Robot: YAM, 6 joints.
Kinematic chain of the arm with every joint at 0, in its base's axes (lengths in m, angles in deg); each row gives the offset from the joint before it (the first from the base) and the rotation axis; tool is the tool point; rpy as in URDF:
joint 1: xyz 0 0 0.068 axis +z
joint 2: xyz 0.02 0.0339 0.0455 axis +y
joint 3: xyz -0.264 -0.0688 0 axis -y
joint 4: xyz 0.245 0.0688 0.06 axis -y
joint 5: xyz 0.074 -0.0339 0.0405 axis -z
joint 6: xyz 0.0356 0 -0.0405 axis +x
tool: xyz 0 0 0 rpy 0 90 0
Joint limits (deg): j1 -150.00..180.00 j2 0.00..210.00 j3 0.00..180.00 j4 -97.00..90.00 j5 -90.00..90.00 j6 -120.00..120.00
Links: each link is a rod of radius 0.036 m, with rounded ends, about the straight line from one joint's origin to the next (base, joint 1, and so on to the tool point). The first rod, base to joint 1, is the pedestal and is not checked.
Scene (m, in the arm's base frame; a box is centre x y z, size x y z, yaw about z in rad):
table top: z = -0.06
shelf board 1: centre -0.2 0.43 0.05 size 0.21 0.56 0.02 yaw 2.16
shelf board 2: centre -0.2 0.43 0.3 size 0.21 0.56 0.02 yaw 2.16
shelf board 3: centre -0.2 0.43 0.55 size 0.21 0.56 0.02 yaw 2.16
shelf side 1: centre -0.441 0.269 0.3 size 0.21 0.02 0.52 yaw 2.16
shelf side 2: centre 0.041 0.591 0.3 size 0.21 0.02 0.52 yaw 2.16
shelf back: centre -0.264 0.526 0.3 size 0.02 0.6 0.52 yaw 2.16
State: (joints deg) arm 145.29 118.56 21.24 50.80 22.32 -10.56
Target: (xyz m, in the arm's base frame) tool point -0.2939 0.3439 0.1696
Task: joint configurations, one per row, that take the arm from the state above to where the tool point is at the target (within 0.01 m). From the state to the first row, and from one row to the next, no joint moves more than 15 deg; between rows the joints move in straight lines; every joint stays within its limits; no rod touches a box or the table.
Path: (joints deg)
1: 142.79 108.38 22.09 52.88 22.80 -10.56
2: 140.28 98.19 22.95 54.96 23.28 -10.56
3: 137.78 88.01 23.80 57.05 23.76 -10.56
4: 135.89 99.02 37.78 55.99 22.74 -10.56
5: 134.00 110.04 51.76 54.93 21.73 -10.56
6: 132.11 121.06 65.74 53.87 20.71 -10.56

